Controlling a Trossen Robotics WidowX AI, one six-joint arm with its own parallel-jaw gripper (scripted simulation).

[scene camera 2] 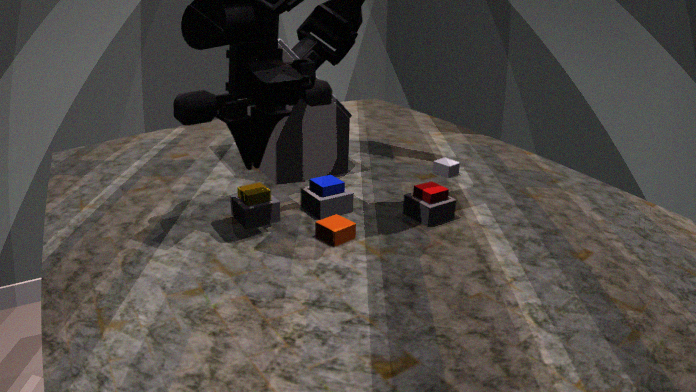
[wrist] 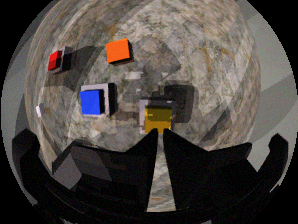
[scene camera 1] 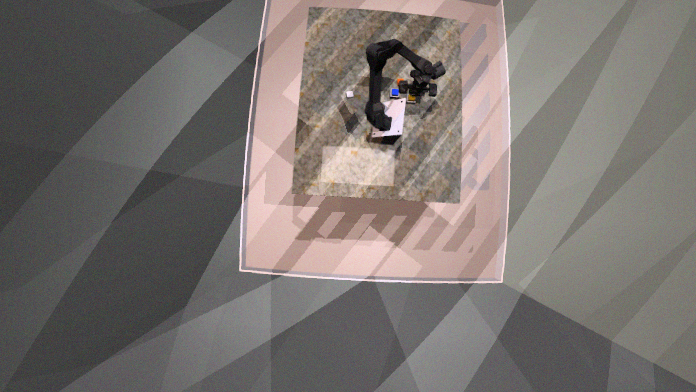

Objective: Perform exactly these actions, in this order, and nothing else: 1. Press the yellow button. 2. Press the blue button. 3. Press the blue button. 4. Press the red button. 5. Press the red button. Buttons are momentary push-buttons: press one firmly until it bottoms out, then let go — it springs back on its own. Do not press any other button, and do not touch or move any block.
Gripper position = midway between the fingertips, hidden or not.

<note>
The gripper (scene camera 2: 252, 168) is shut and holds nothing. Also in view: an orange block (scene camera 2: 335, 230).
The gripper also shows in the wrist view (wrist: 160, 132).
</note>
